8 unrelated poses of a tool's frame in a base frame.
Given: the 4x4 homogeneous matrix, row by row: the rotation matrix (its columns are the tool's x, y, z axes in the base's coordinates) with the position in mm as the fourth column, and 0 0 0 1 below. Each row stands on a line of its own.
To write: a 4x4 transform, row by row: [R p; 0 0 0 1], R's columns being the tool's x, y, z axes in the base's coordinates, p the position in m. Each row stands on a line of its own. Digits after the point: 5 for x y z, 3 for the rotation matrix.
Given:
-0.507 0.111 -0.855 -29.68
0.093 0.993 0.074 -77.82
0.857 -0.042 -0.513 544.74
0 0 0 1
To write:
-0.507 0.111 -0.855 -0.02968
0.093 0.993 0.074 -0.07782
0.857 -0.042 -0.513 0.54474
0 0 0 1

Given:
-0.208 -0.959 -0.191 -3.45
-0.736 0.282 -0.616 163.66
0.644 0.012 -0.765 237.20
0 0 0 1
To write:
-0.208 -0.959 -0.191 -0.00345
-0.736 0.282 -0.616 0.16366
0.644 0.012 -0.765 0.23720
0 0 0 1

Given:
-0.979 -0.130 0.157 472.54
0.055 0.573 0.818 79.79
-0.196 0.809 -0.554 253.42
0 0 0 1
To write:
-0.979 -0.130 0.157 0.47254
0.055 0.573 0.818 0.07979
-0.196 0.809 -0.554 0.25342
0 0 0 1

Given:
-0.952 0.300 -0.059 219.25
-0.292 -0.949 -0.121 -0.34
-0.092 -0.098 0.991 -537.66
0 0 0 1
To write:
-0.952 0.300 -0.059 0.21925
-0.292 -0.949 -0.121 -0.00034
-0.092 -0.098 0.991 -0.53766
0 0 0 1

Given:
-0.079 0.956 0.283 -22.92
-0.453 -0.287 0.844 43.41
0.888 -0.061 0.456 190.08
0 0 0 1
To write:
-0.079 0.956 0.283 -0.02292
-0.453 -0.287 0.844 0.04341
0.888 -0.061 0.456 0.19008
0 0 0 1

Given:
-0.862 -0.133 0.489 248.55
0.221 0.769 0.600 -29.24
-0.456 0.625 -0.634 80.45
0 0 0 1
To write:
-0.862 -0.133 0.489 0.24855
0.221 0.769 0.600 -0.02924
-0.456 0.625 -0.634 0.08045
0 0 0 1

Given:
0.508 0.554 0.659 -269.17
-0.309 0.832 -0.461 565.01
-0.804 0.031 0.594 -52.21
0 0 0 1
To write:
0.508 0.554 0.659 -0.26917
-0.309 0.832 -0.461 0.56501
-0.804 0.031 0.594 -0.05221
0 0 0 1

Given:
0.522 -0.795 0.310 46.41
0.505 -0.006 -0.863 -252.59
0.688 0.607 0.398 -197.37
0 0 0 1
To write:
0.522 -0.795 0.310 0.04641
0.505 -0.006 -0.863 -0.25259
0.688 0.607 0.398 -0.19737
0 0 0 1

